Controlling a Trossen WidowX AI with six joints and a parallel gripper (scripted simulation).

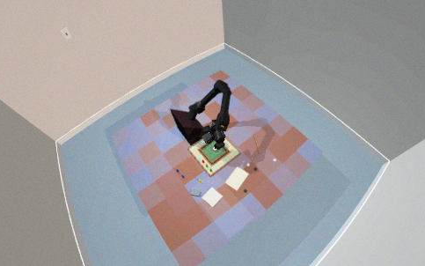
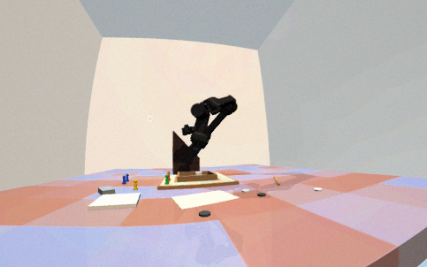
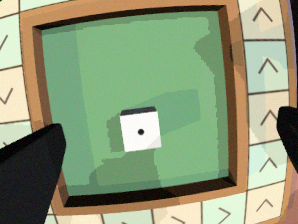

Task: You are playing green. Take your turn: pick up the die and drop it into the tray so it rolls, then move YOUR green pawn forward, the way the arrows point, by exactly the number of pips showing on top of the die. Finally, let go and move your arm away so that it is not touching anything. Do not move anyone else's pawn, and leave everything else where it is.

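My gripper tip is now 14 cm short of the green pawn, 9 cm to the left of it and 8 cm above it. Round my gripper tip: orange pawn: 9 cm ahead, 10 cm to the right, 8 cm below; then white die: 1 cm ahead, 2 cm to the left, 8 cm below; then red pawn: 5 cm ahead, 10 cm to the right, 8 cm below.
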